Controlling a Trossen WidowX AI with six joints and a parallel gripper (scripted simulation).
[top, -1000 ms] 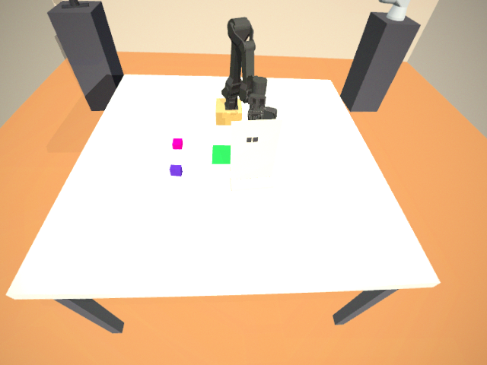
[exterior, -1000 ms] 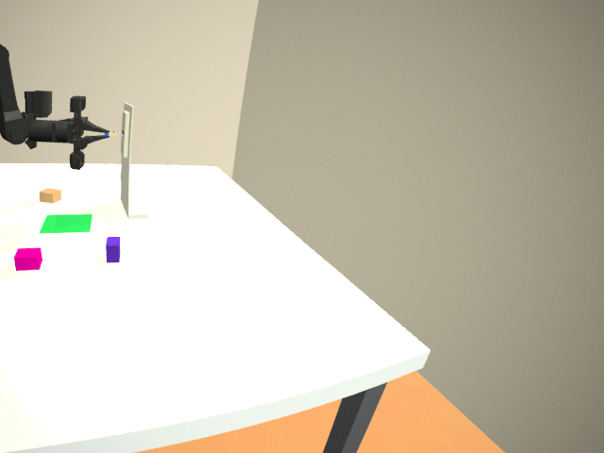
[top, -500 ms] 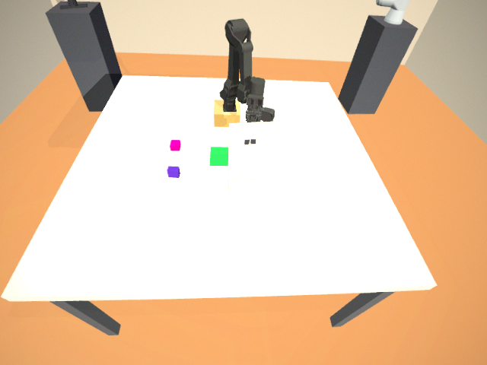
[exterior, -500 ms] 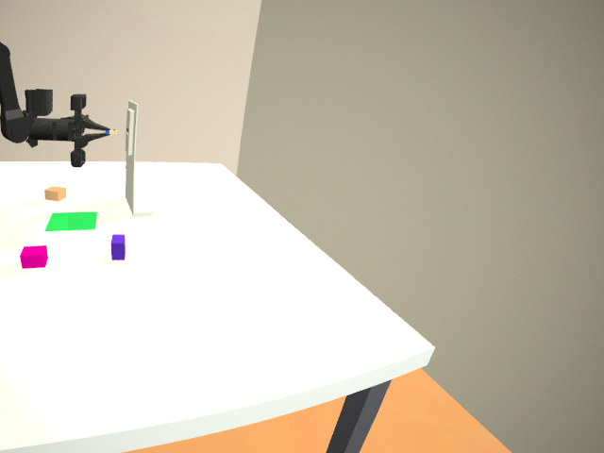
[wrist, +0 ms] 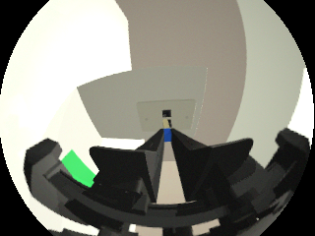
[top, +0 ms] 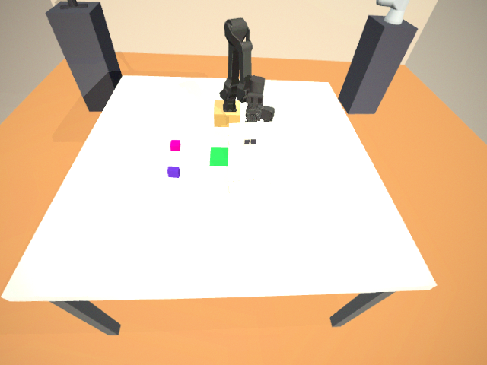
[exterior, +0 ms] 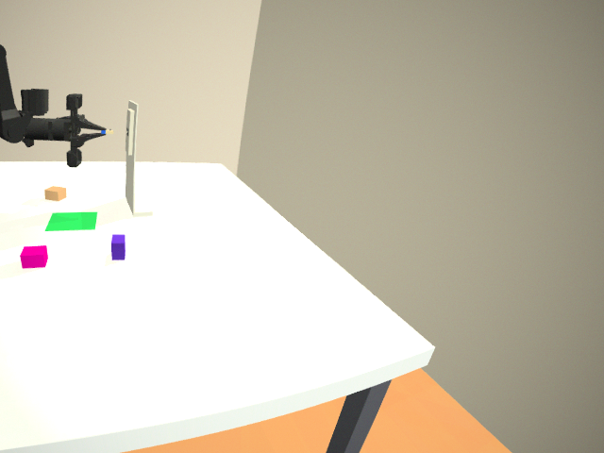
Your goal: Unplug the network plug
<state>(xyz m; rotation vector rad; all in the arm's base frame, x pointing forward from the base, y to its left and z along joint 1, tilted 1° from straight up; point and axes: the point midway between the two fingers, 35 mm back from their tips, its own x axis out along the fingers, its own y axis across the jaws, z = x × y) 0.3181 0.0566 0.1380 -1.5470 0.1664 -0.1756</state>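
My gripper tip is 9 cm past the green marked square, 9 cm to the left of it and 21 cm above it. Also, from my gripper tip: network plug (right at my gripper tip); upright panel (7 cm ahead, 1 cm to the right, 8 cm below).
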